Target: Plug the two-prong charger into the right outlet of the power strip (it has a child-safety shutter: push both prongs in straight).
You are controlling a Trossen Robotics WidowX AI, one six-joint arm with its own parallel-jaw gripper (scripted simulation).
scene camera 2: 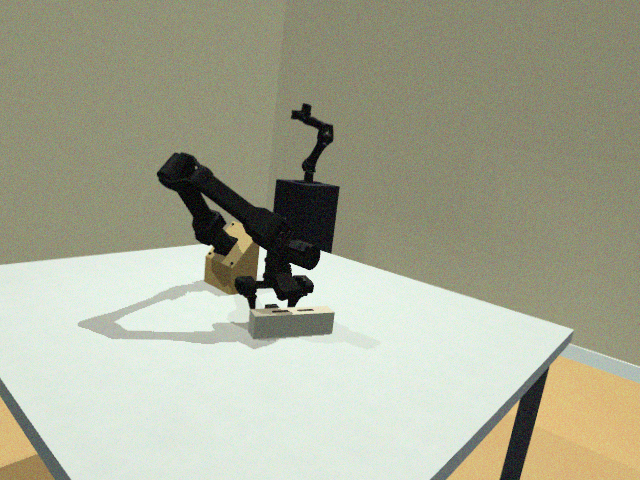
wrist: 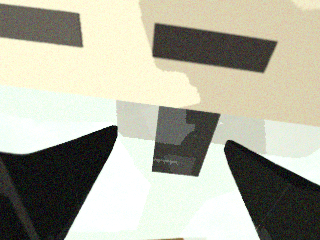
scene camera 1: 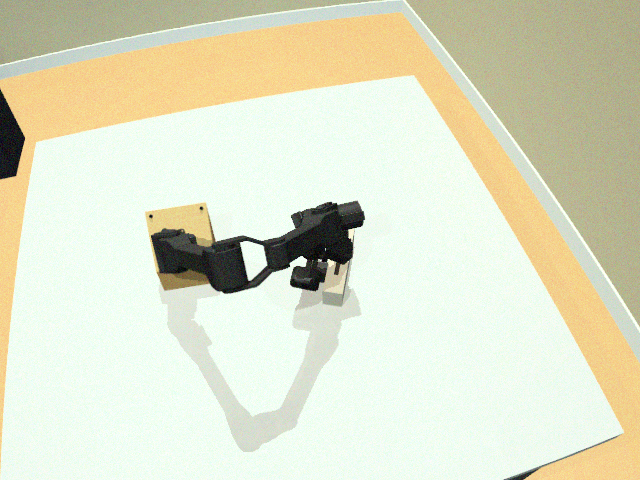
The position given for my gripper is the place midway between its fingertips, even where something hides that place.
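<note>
A grey charger (wrist: pixel 183 136) is here in the scene. My gripper (scene camera 2: pixel 271 316), (wrist: pixel 171 137), (scene camera 1: pixel 310 272) is open, and I am holding nothing with it.
</note>
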